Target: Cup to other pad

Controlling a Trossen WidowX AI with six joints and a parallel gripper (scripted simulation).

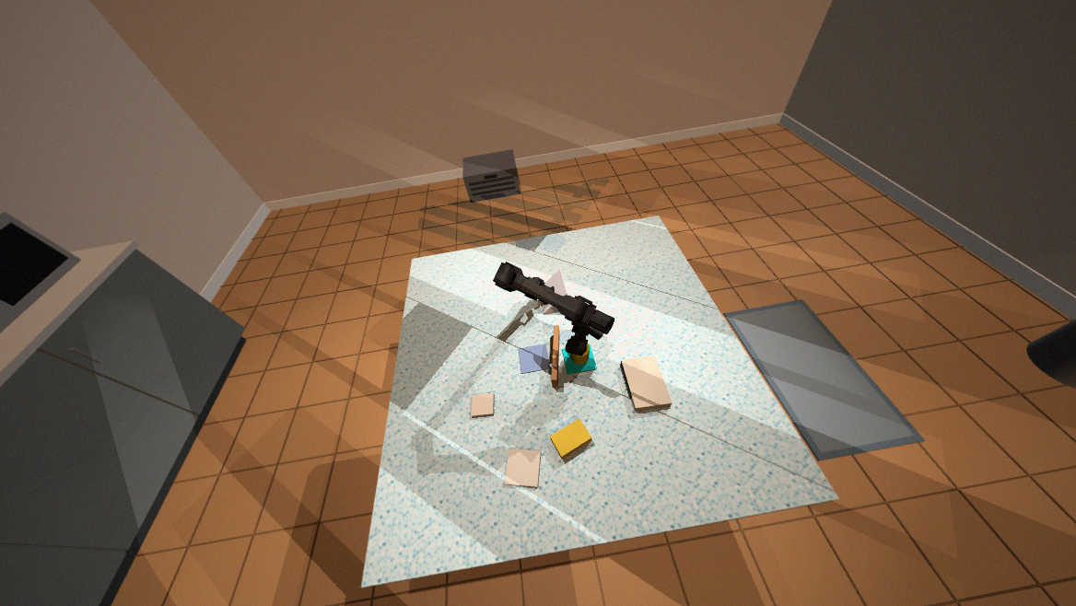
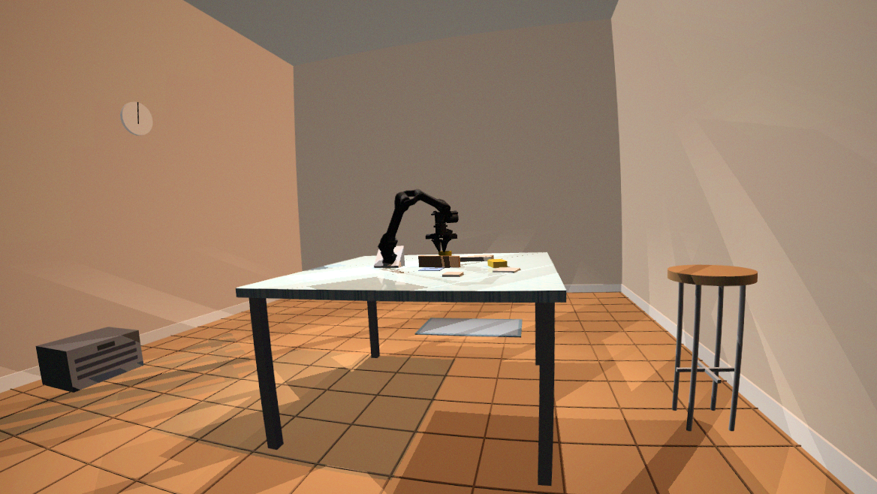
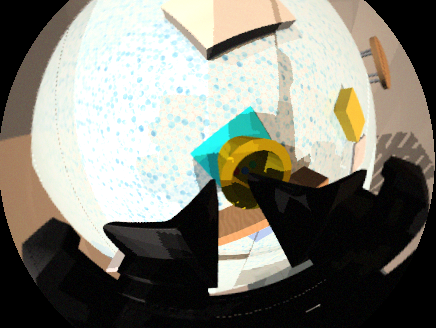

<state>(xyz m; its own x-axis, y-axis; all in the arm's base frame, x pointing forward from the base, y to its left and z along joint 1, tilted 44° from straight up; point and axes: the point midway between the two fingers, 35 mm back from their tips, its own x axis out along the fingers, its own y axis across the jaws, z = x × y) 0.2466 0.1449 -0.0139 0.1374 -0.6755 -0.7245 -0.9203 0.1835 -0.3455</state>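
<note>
My gripper tip is 3 cm above the cup, 2 cm short of it and 1 cm to the left of it. Round my gripper tip: blue-grey pad 18 cm to the right, 7 cm below, 1 cm ahead; then yellow block 32 cm ahead, 6 cm to the right, 5 cm below; then thin wooden board 10 cm to the right, 5 cm below, 2 cm ahead.
</note>
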